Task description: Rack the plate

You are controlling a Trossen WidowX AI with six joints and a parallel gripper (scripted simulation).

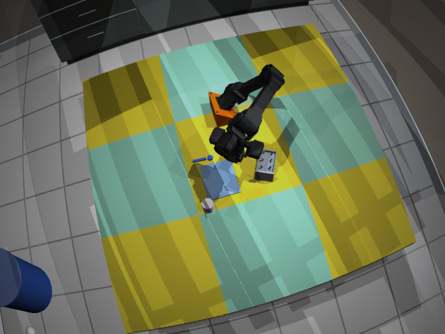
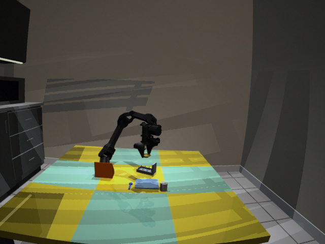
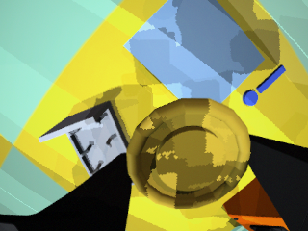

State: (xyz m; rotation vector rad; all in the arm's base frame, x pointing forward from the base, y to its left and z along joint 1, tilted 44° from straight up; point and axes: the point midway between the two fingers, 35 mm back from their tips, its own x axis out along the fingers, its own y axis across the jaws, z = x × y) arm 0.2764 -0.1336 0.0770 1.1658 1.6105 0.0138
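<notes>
The dish rack is 140 mm below my gripper tip, 120 mm to the left of it and 20 mm ahead of it. Also, from my gripper tip: blue mat (160 mm below, 80 mm to the right, 10 mm ahead); then blue spoon (160 mm below, 100 mm to the right, 100 mm behind); then round yellow plate (10 mm above).
</notes>
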